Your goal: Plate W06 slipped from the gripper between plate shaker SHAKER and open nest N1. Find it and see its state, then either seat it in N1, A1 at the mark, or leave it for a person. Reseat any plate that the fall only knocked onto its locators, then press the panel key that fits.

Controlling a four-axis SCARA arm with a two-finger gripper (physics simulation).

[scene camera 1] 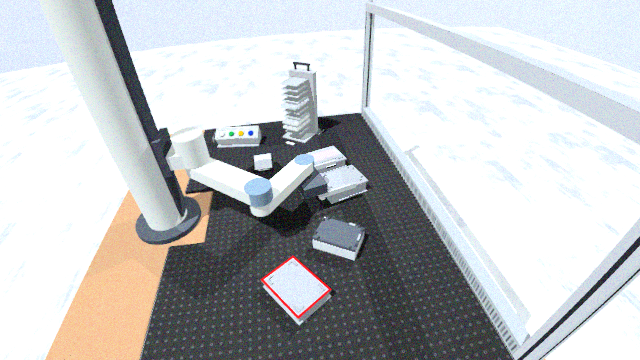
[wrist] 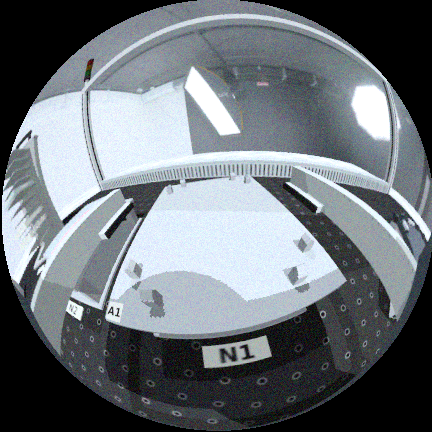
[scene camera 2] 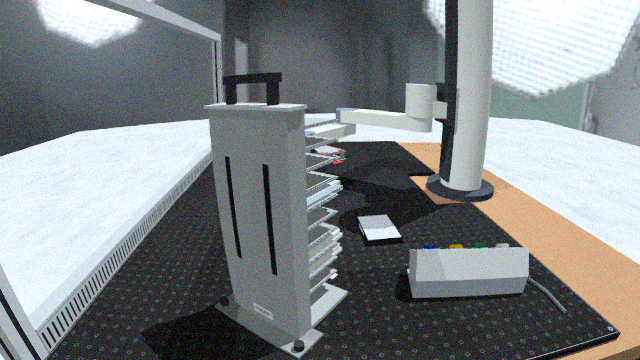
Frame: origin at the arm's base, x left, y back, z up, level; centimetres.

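Where they show: gripper, fingertip midpoint: [scene camera 1: 344,172] [wrist: 204,182]; arm's base, link origin: [scene camera 1: 169,220] [scene camera 2: 459,188].
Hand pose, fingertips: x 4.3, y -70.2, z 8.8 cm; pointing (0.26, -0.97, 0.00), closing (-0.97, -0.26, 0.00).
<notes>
Each offset is from my fingertips to the top centre of the thing. "*": to the spot under its first point.
My gripper [wrist: 204,182] [scene camera 1: 325,184] is open, its two wide fingers standing left and right in the wrist view with nothing between them. It is over the side of nest N1 @(dx -0.7, dy +1.1, dz -0.9 cm) [wrist: 225,240] [scene camera 1: 347,177], a pale block with small corner locators and no plate visible on it. The A1 mark @(dx +2.4, dy +10.0, dz -1.9 cm) [wrist: 114,311] is at its near left corner. Nest N2 [scene camera 1: 327,156] is beside it, partly hidden by a finger in the wrist view. A dark-topped box @(* dx -29.2, dy +8.3, dz -2.0 cm) [scene camera 1: 340,234], apparently SHAKER, stands apart from N1. I cannot make out W06 in any view.
A red-edged pale block @(dx -43.7, dy +24.3, dz -2.9 cm) [scene camera 1: 296,286] stands beyond the dark-topped box. The plate rack [scene camera 1: 313,100] [scene camera 2: 250,200], button panel @(dx +47.6, dy +45.1, dz +0.9 cm) [scene camera 1: 237,140] [scene camera 2: 467,272] and small white-topped box @(dx +24.5, dy +32.7, dz -6.1 cm) [scene camera 1: 262,161] [scene camera 2: 379,228] stand on the other side. The arm's column [scene camera 1: 95,100] [scene camera 2: 475,100] and a framed window bound the deck.
</notes>
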